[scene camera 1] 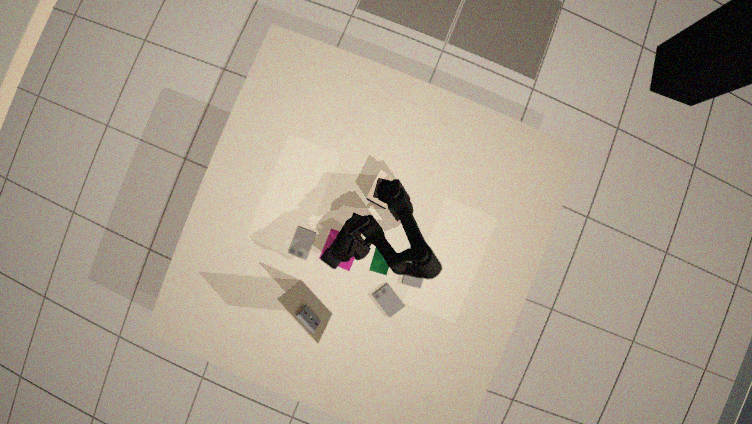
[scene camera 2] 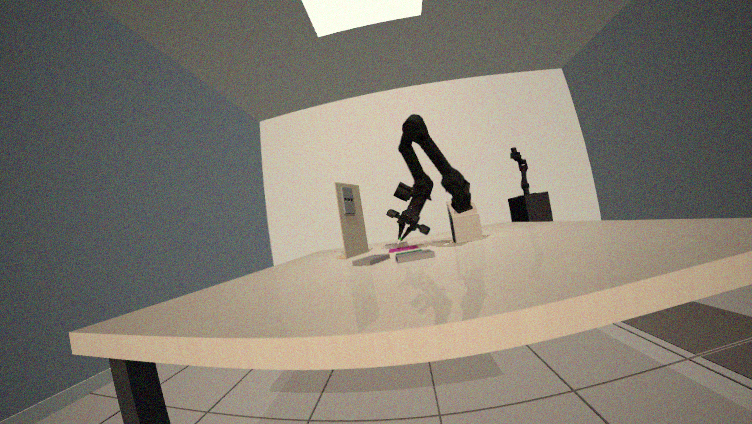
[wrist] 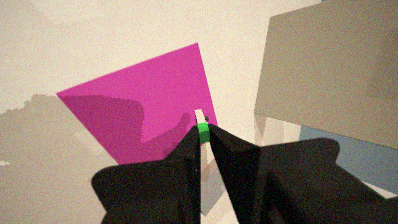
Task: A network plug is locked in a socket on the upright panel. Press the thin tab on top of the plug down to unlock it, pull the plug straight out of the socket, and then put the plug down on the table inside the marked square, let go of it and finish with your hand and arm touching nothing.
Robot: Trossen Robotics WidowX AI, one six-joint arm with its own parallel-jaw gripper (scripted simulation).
The same spot on an upright panel: (wrist: 325,72) is (scene camera 2: 355,234).
